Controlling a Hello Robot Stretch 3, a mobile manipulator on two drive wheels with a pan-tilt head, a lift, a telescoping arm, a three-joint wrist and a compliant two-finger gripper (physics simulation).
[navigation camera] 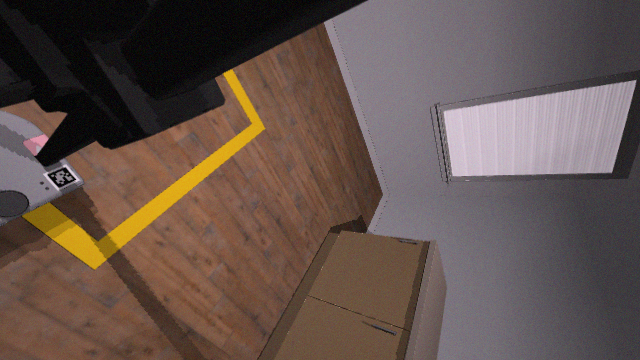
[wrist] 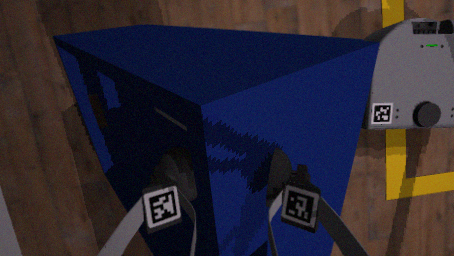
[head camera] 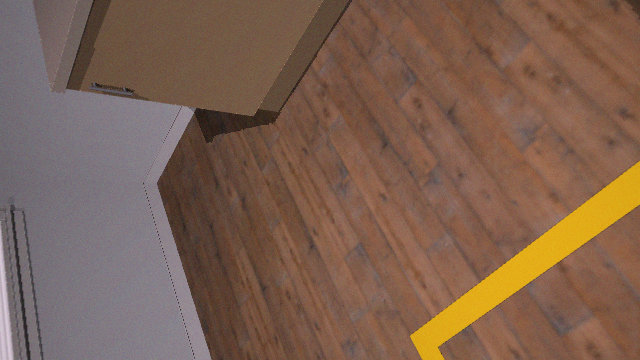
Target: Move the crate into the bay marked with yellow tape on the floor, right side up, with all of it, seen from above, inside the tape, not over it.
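Pixels of known places: gripper, fingertip midpoint: (wrist: 219, 168); robot's base, link origin: (navigation camera: 8, 200) (wrist: 388, 108).
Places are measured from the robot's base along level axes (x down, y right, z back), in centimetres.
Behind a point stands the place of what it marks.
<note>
The blue crate (wrist: 290, 100) @[y 54.3, x -66.5, z 7.4 cm] fills the middle of the wrist view. It is tipped, with its dark hollow facing left. My gripper (wrist: 219, 168) @[y 59.3, x -65.5, z 2.3 cm] is shut on the crate's wall, one fingertip on the hollow side and the other on the outer face. Whether the crate touches the floor cannot be told. The yellow tape (head camera: 530, 265) @[y -64.2, x -0.1, z -23.9 cm] (navigation camera: 190, 185) @[y -50.8, x -0.1, z -28.0 cm] (wrist: 396, 165) @[y -5.1, x -0.2, z -21.3 cm] shows in all three views; in the wrist view it lies to the right of the crate, beyond my base. The crate and gripper do not show in the head or navigation view.
My grey base (navigation camera: 12, 170) @[y -5.6, x -16.0, z 7.1 cm] (wrist: 405, 80) @[y 7.0, x -16.0, z 9.4 cm] covers part of the tape line. A brown cabinet (head camera: 200, 45) @[y -102.0, x -50.7, z -129.0 cm] (navigation camera: 365, 280) @[y -90.5, x -52.3, z -130.5 cm] stands against the grey wall (head camera: 100, 190) @[y -252.2, x -34.7, z -169.6 cm] (navigation camera: 500, 225) @[y -213.3, x -126.6, z -181.0 cm]. A window (navigation camera: 530, 130) @[y -244.3, x -148.2, z -102.3 cm] is in the wall. Black robot parts (navigation camera: 165, 50) @[y -11.5, x -110.5, z 6.5 cm] hide part of the bay.
</note>
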